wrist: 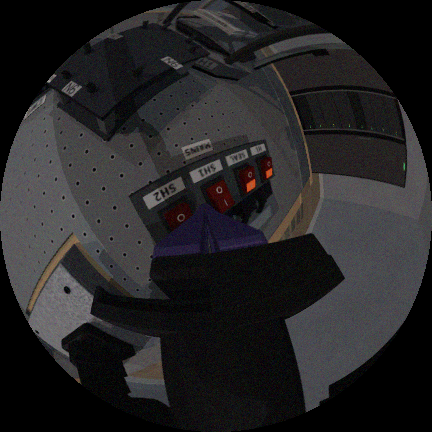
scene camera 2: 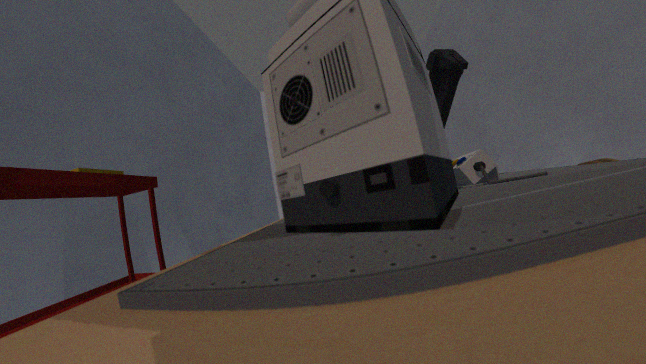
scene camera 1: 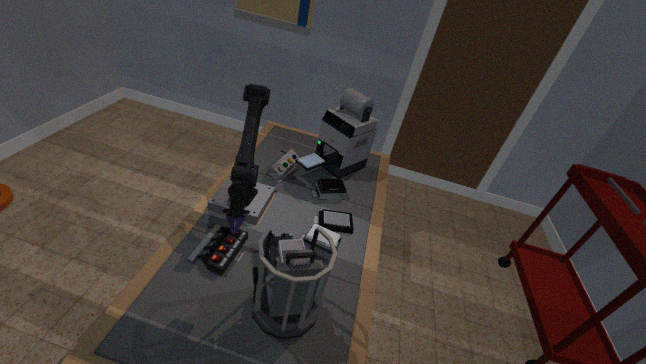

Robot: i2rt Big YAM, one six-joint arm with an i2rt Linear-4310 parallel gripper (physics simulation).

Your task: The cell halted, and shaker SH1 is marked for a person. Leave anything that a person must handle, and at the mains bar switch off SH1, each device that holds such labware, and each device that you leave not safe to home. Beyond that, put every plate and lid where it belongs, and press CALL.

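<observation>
The mains bar lies near the arm base. In the wrist view, its SH1 switch is unlit, while the SEAL switch and H1 switch glow orange. The SH2 switch shows no glow on its visible part; my fingers hide its lower end. My gripper is shut and empty, its purple tips over the bar by SH2 and SH1. A button box stands behind the arm. A pale plate-like piece is by the tall white machine.
A caged round rack holding white pieces stands at the front. A black device, a black-framed flat piece and a white flat piece lie right of the arm. A dark N6 block lies beyond the bar. A red cart stands apart.
</observation>
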